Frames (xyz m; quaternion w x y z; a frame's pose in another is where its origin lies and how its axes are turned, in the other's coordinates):
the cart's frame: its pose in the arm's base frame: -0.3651 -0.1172 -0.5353 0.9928 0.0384 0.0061 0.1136
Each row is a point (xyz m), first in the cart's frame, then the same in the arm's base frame.
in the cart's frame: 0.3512 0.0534 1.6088
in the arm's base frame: -0.0015 -0.1064 1.0716
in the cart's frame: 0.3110 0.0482 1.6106
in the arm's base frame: -0.0394 -0.1207 1.0731
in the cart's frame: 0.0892 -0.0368 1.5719
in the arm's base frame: -0.2372 -0.2504 1.0287
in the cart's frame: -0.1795 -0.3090 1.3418
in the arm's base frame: -0.4424 -0.5583 0.7791
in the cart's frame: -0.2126 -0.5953 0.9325
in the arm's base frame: -0.4188 -0.8132 0.3489
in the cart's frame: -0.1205 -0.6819 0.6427
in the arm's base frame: -0.3156 -0.8548 0.0529
